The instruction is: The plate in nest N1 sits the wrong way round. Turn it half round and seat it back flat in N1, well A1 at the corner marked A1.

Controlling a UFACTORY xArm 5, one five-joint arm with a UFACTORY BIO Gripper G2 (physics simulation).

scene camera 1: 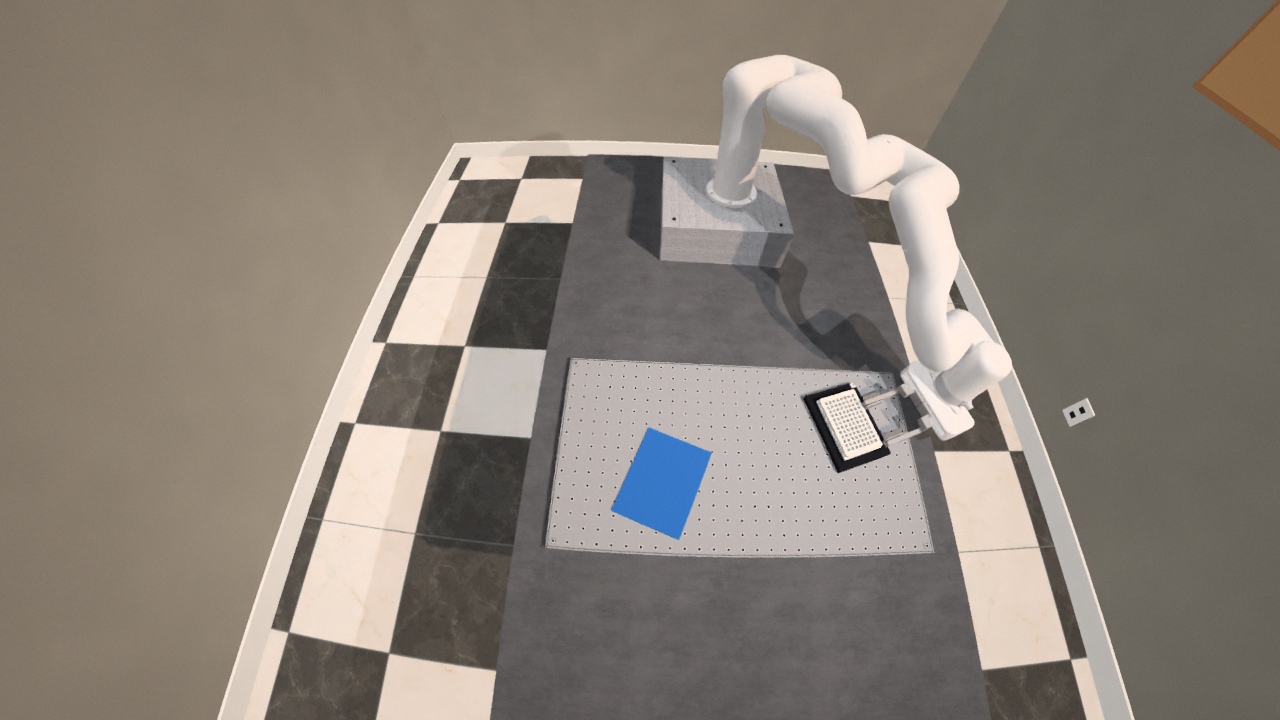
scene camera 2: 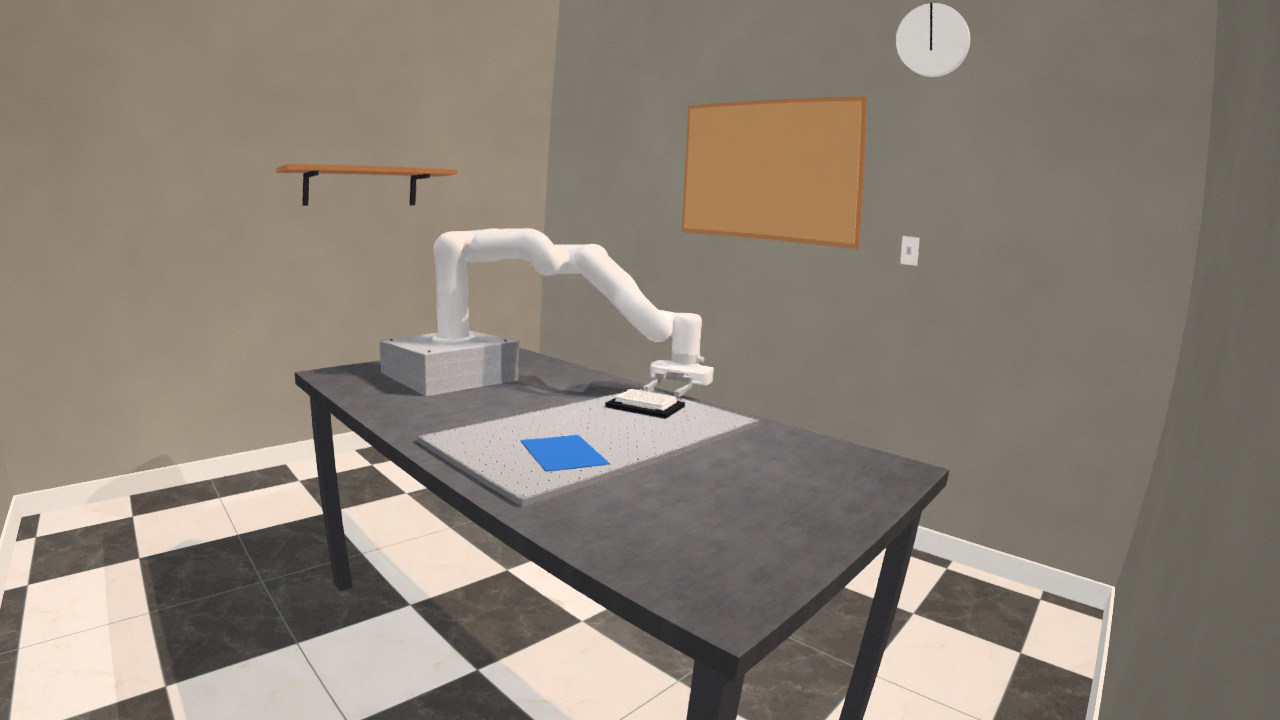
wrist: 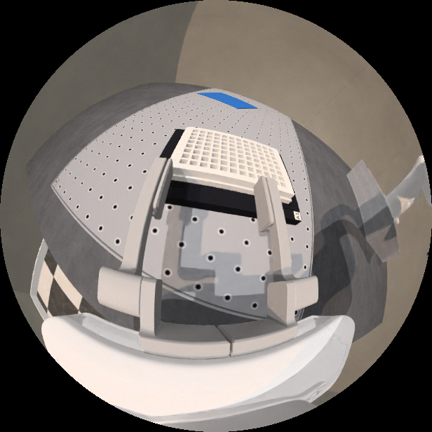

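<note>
A cream well plate (scene camera 1: 850,424) (scene camera 2: 646,399) (wrist: 227,156) lies wells up over black nest N1 (scene camera 1: 853,463) (scene camera 2: 640,411) (wrist: 215,198). In scene camera 1 more black shows on its left and lower sides. Whether it is fully seated cannot be told. The white A1 mark (wrist: 297,216) is at the nest's near right corner in the wrist view; the plate's well A1 cannot be made out. My gripper (scene camera 1: 878,420) (wrist: 214,192) is shut, with nothing held between its fingers, which stand apart at the plate's near long side. Whether they touch it is unclear.
A flat blue rectangle (scene camera 1: 662,483) (scene camera 2: 564,452) (wrist: 228,100) lies on the perforated grey board (scene camera 1: 760,528) (scene camera 2: 474,456) (wrist: 100,190), well away from the nest. The metal base block (scene camera 1: 725,243) (scene camera 2: 447,367) stands at the back of the dark table (scene camera 1: 733,626) (scene camera 2: 760,528).
</note>
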